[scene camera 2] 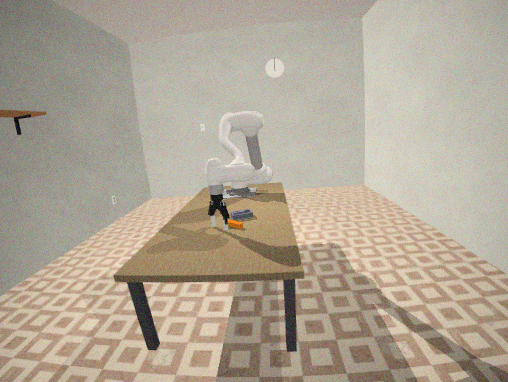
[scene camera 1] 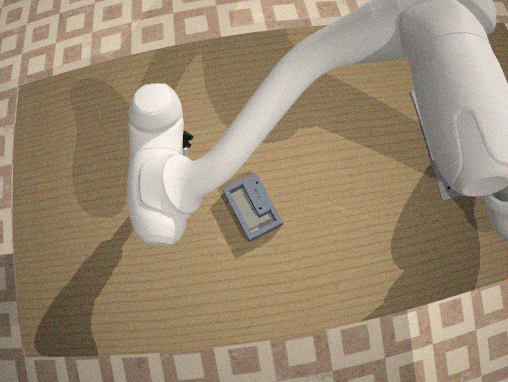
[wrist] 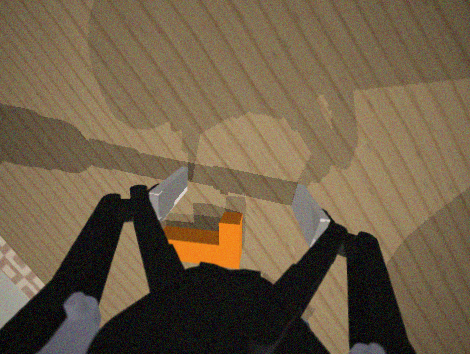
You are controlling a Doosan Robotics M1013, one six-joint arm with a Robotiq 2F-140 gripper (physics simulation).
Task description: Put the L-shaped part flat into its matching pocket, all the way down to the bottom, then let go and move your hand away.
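Frame: origin at the arm's base, x right, y back, z down, level; millimetres.
Where they show: gripper, fingertip midpoint: (scene camera 2: pixel 219 228) (wrist: pixel 240 187); arm's base, link origin: (scene camera 2: pixel 240 192).
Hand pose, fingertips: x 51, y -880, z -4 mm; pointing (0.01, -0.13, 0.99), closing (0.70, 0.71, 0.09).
Each offset is from my fingertips to the top centre of the thing. "pt": to the spot under its first point. Level surfaces: height alone.
The orange L-shaped part {dx -83, dy +21, dz -21 mm} (scene camera 2: pixel 235 224) (wrist: pixel 230 245) lies flat on the table. In the wrist view it is low and left of centre, partly covered by the gripper's body; in scene camera 1 it does not show. The blue-grey tray {dx -123, dy +201, dz -28 mm} (scene camera 1: pixel 265 204) (scene camera 2: pixel 242 214) stands near the table's middle, and its L-shaped pocket {pt dx -113, dy +179, dz +4 mm} (scene camera 1: pixel 243 206) is empty. My gripper (scene camera 2: pixel 219 224) (wrist: pixel 240 187) is open, with nothing between the fingers. It hangs above the table beside the orange part. In scene camera 1 the arm hides most of it.
The white arm (scene camera 1: pixel 155 175) (scene camera 2: pixel 235 172) reaches over the wooden table {dz +9 mm} (scene camera 1: pixel 310 280) (scene camera 2: pixel 200 267) from its base, left of the tray in scene camera 1. Arm shadows lie across the table. A wall shelf (scene camera 2: pixel 22 114) shows at the far left.
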